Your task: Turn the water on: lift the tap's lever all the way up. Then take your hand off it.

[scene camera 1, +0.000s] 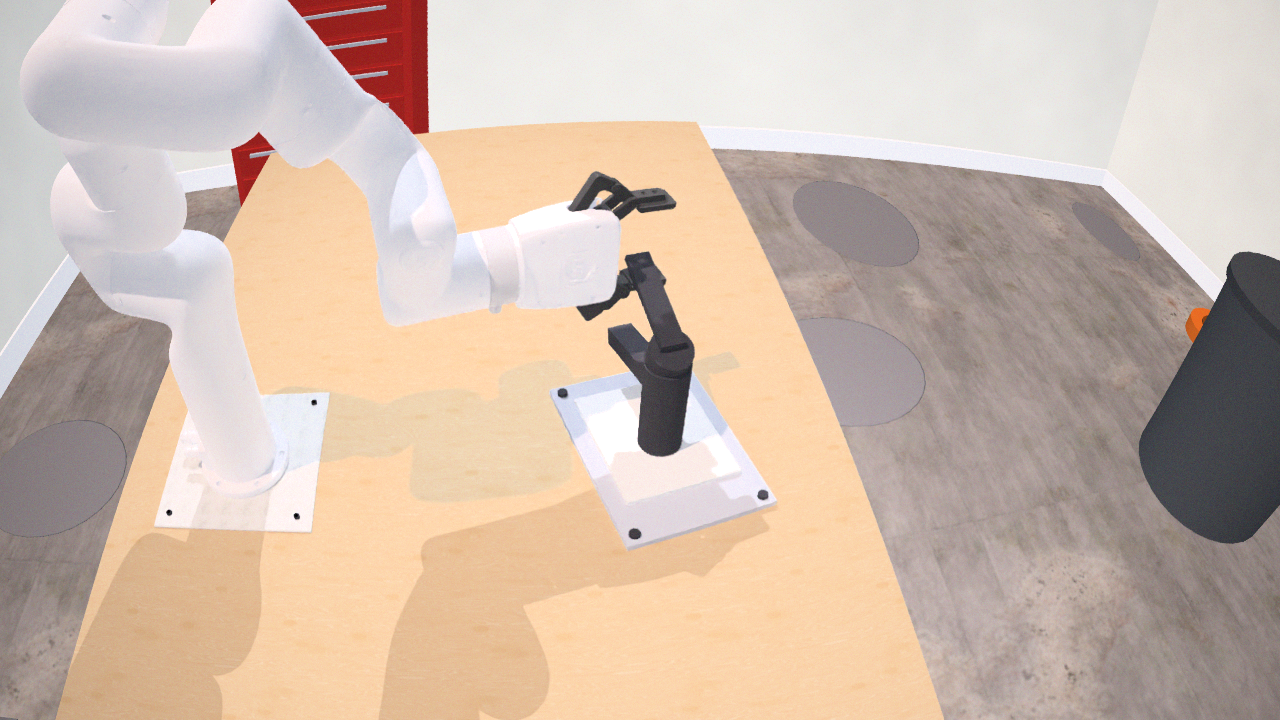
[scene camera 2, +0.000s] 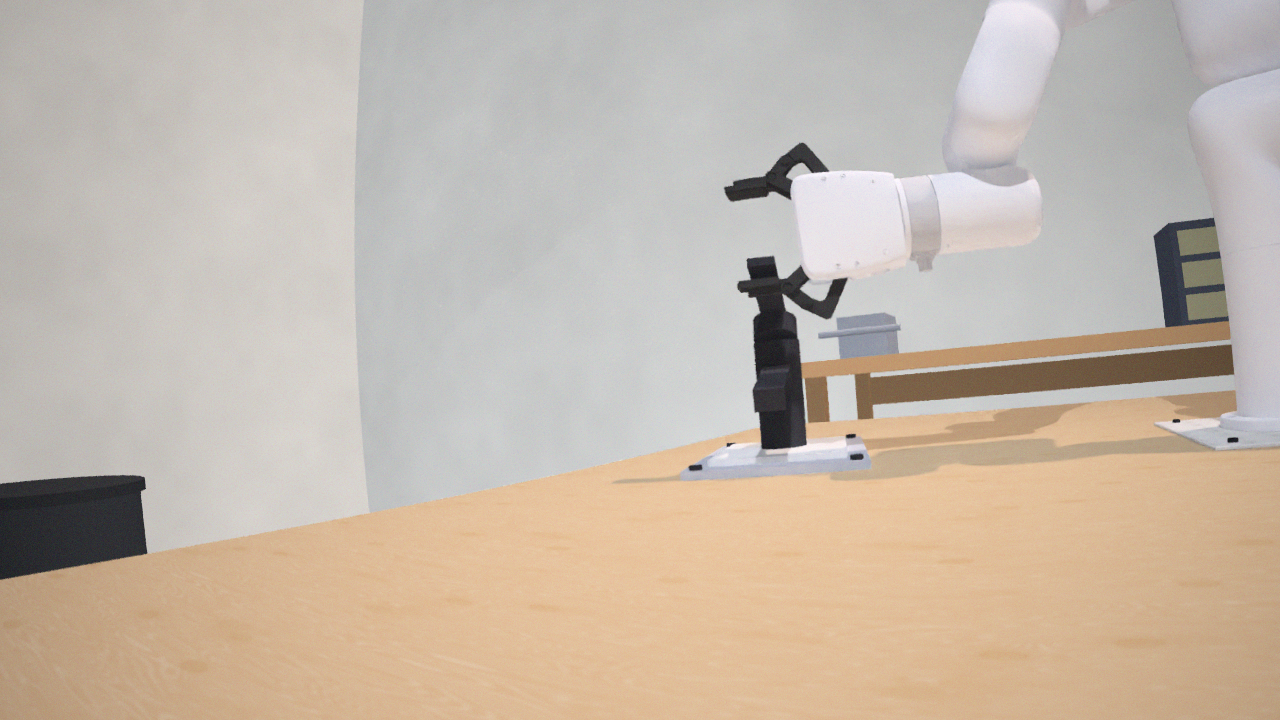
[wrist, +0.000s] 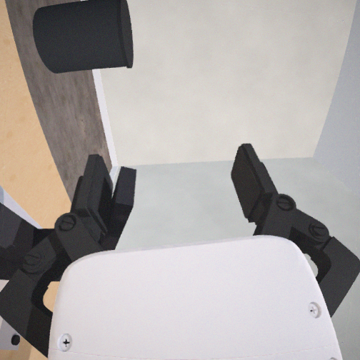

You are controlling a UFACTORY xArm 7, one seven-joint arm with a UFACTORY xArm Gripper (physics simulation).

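Seen in the pictures: gripper, fingertip midpoint: (scene camera 1: pixel 665 236) (scene camera 2: pixel 732 240); arm's base, link origin: (scene camera 1: pixel 246 459).
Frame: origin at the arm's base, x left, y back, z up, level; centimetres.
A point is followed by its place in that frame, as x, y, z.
The black tap (scene camera 1: pixel 664 411) {-2.9, -49.4, 7.9} (scene camera 2: pixel 781 420) {1.8, -49.2, 3.9} stands upright on a pale base plate (scene camera 1: pixel 617 512) {-9.6, -44.1, 0.5} (scene camera 2: pixel 769 467) {11.3, -47.5, 0.5}. Its short spout (scene camera 1: pixel 629 344) {7.2, -47.4, 8.3} (scene camera 2: pixel 771 392) {11.6, -46.7, 7.0} sticks out below the lever. The lever (scene camera 1: pixel 657 308) {2.4, -48.9, 16.8} (scene camera 2: pixel 760 266) {8.6, -47.7, 18.5} (wrist: pixel 125 187) rises steeply from the top of the tap and leans toward the arm. My gripper (scene camera 1: pixel 656 237) {8.0, -50.4, 21.5} (scene camera 2: pixel 744 238) {8.0, -50.4, 21.5} (wrist: pixel 171 163) is open, with one finger above the other. The lower finger lies across the lever near its upper end; whether they touch is unclear. The upper finger is well above the lever's tip. In the wrist view the lever's end shows close beside the left finger.
The wooden table (scene camera 1: pixel 501 644) {-24.8, -30.9, -0.3} (scene camera 2: pixel 626 582) {43.0, -43.0, -0.3} carries the tap and the arm's base. A dark bin (scene camera 1: pixel 1208 402) (scene camera 2: pixel 71 528) (wrist: pixel 82 37) stands on the floor beyond the table. A red drawer cabinet (scene camera 1: pixel 413 53) stands behind the arm. A grey box (scene camera 2: pixel 866 338) sits on a bench (scene camera 2: pixel 1029 351).
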